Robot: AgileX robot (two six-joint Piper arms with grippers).
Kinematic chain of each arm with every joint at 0, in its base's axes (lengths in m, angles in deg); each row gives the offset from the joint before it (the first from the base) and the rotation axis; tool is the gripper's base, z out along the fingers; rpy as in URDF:
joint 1: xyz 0 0 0.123 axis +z
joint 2: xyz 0 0 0 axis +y
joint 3: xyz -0.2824 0 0.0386 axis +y
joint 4: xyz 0.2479 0 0.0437 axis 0.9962 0 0.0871
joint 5: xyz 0 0 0 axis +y
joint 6: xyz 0.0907 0 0.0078 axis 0.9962 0 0.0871
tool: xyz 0 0 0 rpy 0 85 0
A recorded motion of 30 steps. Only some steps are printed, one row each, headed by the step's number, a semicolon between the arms.
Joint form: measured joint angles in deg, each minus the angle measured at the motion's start. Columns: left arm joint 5, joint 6, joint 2, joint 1, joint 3, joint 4; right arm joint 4, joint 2, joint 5, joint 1, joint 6, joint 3.
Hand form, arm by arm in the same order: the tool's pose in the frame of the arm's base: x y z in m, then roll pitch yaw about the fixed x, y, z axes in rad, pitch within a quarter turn. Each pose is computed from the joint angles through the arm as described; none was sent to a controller.
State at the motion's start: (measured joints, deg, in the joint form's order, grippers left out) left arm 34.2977 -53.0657 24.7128 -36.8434 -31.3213 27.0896; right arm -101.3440 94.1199 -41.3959 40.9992 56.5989 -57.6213
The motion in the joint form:
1: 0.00 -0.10 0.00 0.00 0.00 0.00; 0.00 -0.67 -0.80 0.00 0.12 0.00
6: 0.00 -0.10 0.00 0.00 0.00 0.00; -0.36 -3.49 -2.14 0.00 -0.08 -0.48
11: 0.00 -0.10 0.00 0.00 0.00 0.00; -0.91 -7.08 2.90 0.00 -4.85 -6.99
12: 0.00 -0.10 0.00 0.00 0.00 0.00; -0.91 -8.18 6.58 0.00 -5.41 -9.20
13: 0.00 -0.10 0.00 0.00 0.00 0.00; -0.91 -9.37 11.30 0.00 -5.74 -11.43
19: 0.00 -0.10 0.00 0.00 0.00 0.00; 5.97 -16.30 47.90 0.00 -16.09 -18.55
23: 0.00 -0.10 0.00 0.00 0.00 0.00; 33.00 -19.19 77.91 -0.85 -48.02 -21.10
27: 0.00 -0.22 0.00 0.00 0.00 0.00; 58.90 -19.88 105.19 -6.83 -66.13 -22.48
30: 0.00 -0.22 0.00 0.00 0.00 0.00; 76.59 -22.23 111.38 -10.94 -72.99 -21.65
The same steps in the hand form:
1: 0.0810 -0.0314 0.3184 -2.2535 1.0293 -2.5475; 0.2128 0.2642 0.2480 -2.6270 0.9686 -0.9659
6: 0.0810 -0.0314 0.3184 -2.2535 1.0293 -2.5475; 0.2065 0.2608 0.2667 -2.5295 0.9755 -0.8606
11: 0.0810 -0.0314 0.3184 -2.2535 1.0293 -2.5475; 0.2160 0.2610 0.3200 -2.1466 0.8473 -0.5977
12: 0.0810 -0.0314 0.3184 -2.2535 1.0293 -2.5475; 0.2210 0.2593 0.3386 -2.0463 0.8036 -0.5811
13: 0.0810 -0.0314 0.3184 -2.2535 1.0293 -2.5475; 0.2265 0.2558 0.3586 -1.9457 0.7610 -0.5871
19: 0.0810 -0.0314 0.3184 -2.2535 1.0293 -2.5475; 0.2464 0.2004 0.4500 -1.4864 0.6187 -0.9194
23: 0.0810 -0.0314 0.3184 -2.2535 1.0293 -2.5475; 0.2493 0.1443 0.4571 -1.6810 0.5430 -1.5161
27: 0.0810 -0.0314 0.3184 -2.2513 1.0276 -2.5450; 0.2406 0.0966 0.4224 -2.2281 0.3818 -2.0802
30: 0.0810 -0.0314 0.3184 -2.2513 1.0276 -2.5450; 0.2223 0.0873 0.4093 -2.5283 0.3781 -2.1794

